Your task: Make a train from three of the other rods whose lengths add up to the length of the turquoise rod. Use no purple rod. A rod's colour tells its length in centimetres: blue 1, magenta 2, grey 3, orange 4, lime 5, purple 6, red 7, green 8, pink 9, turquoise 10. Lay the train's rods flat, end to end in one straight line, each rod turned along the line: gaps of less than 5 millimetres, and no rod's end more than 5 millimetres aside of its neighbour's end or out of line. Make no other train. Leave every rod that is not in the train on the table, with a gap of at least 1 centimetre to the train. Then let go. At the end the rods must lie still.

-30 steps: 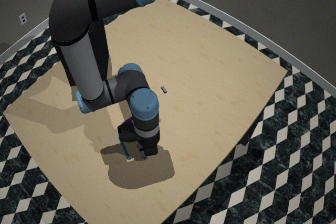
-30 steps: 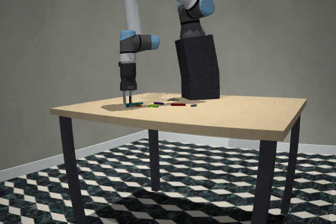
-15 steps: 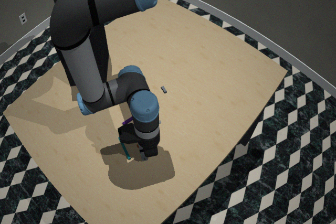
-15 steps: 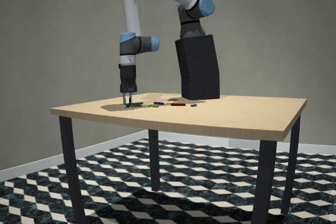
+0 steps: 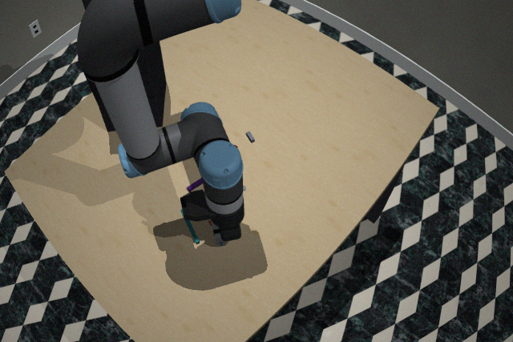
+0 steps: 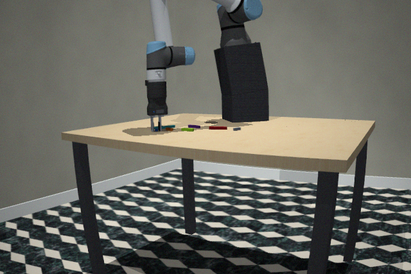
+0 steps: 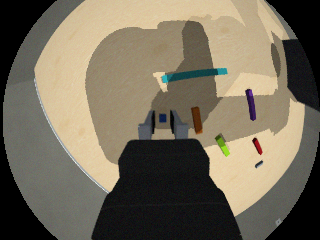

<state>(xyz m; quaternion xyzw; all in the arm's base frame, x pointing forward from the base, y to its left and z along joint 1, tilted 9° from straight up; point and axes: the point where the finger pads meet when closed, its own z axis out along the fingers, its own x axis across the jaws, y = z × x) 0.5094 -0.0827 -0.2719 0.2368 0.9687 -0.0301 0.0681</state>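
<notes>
The blue rod lies 1 cm below my hand. Round my hand: orange rod (4 cm behind, 3 cm to the left, 1 cm below); then lime rod (7 cm behind, 10 cm to the left, 1 cm below); then turquoise rod (7 cm behind, 3 cm to the right, 1 cm below).
</notes>
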